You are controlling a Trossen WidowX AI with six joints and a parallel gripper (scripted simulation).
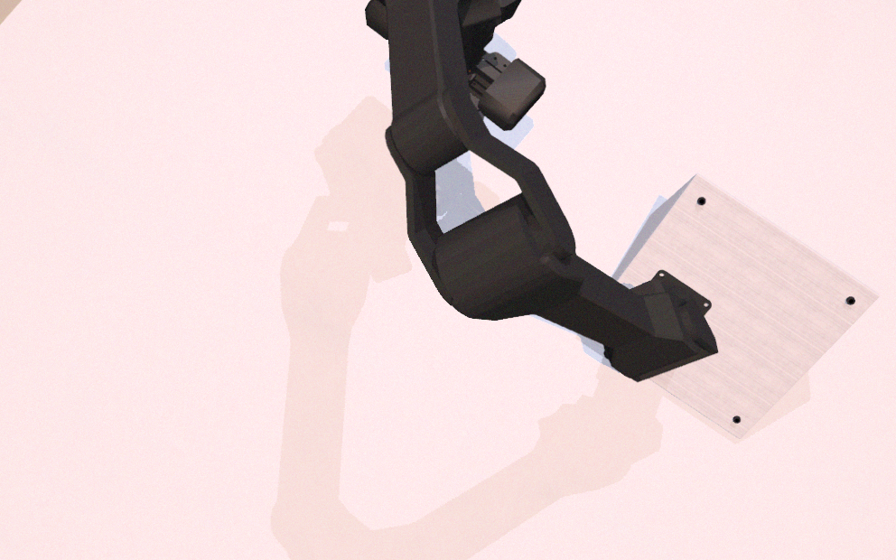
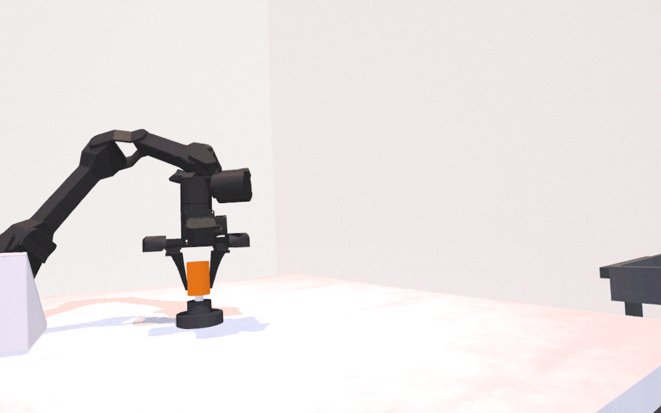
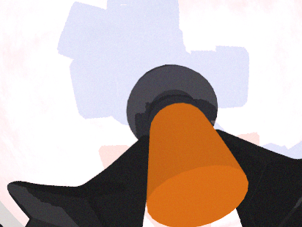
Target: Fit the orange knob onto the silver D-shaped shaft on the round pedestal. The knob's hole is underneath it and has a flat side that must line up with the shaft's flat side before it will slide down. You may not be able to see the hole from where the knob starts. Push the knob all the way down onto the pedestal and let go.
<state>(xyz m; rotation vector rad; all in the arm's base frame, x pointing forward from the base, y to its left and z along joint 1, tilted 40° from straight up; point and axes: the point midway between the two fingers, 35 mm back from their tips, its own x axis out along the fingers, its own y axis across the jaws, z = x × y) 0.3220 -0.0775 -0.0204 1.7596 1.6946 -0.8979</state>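
The dark round pedestal lies 30 mm below my gripper tip. Also, from my gripper tip: orange knob (30 mm above).
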